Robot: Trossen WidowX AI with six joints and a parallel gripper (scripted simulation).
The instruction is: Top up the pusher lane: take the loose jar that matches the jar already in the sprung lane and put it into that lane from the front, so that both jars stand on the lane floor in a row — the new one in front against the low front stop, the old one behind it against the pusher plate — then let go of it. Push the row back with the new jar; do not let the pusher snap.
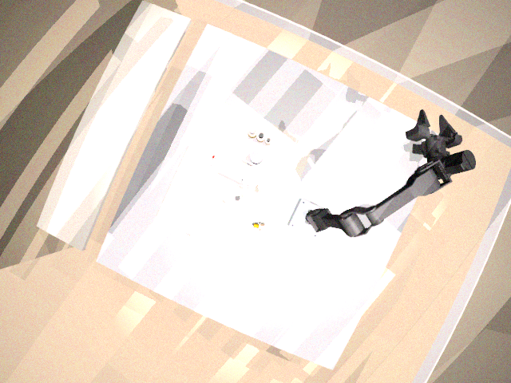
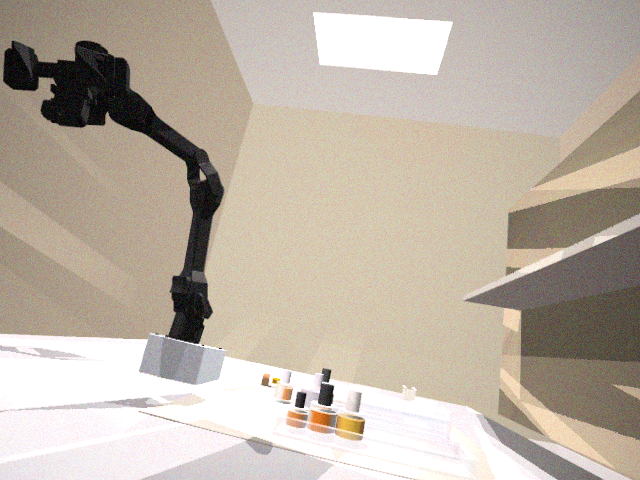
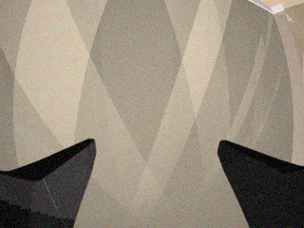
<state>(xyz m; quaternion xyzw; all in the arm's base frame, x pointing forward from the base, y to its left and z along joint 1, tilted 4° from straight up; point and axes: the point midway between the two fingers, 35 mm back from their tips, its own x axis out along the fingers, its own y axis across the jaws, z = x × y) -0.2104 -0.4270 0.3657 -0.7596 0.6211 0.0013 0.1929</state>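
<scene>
The grey-white cylinder is 51 cm ahead of my gripper tip, 44 cm below it and 24 cm to the left of it.
</scene>
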